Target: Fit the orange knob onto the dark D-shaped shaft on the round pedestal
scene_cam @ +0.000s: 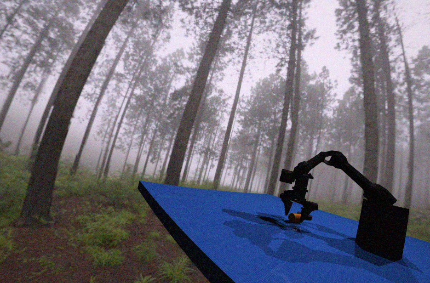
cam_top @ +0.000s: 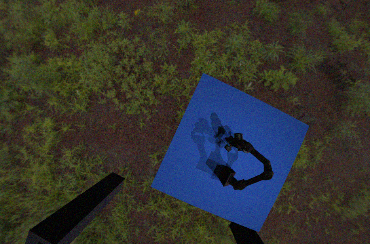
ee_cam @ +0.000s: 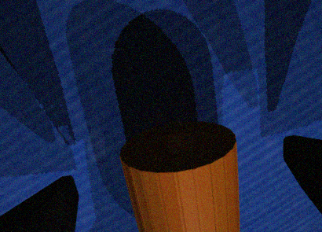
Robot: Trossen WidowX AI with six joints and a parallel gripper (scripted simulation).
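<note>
Now: the orange knob 1 cm to the right of my gripper tip, 1 cm behind it and 1 cm above it. Also, from my gripper tip: dark round pedestal 20 cm to the right, 2 cm above.
</note>
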